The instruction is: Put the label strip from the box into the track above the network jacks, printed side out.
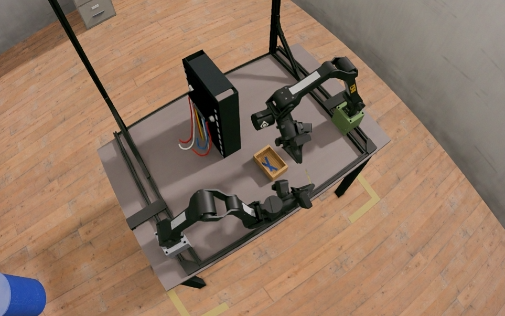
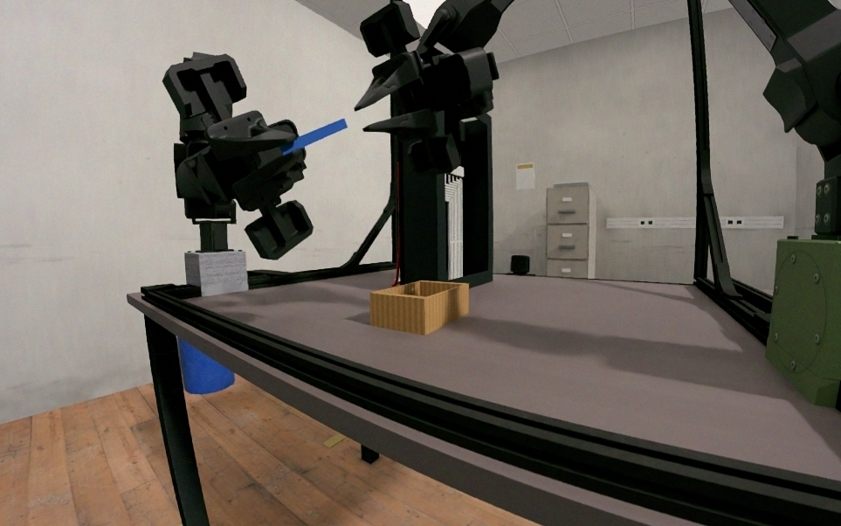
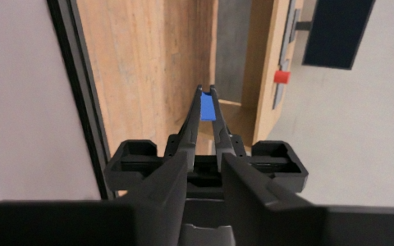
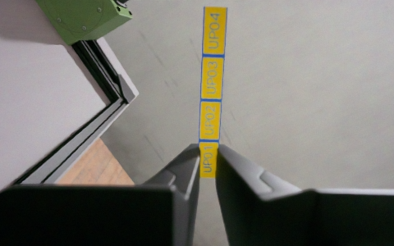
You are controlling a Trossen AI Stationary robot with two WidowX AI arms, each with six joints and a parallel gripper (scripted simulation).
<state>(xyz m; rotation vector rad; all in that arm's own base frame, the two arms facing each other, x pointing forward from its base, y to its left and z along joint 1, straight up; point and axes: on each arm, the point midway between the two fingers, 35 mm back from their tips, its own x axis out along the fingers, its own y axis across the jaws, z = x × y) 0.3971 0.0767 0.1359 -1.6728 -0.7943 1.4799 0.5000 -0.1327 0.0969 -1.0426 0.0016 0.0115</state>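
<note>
Right now my right hand is 3 cm to the right of the label strip, 2 cm past it and 1 cm below it. Also, from my right hand: wooden box (21 cm behind, 17 cm below, 2 cm to the left); black patch panel (47 cm behind, 11 cm to the right, 2 cm above).
</note>
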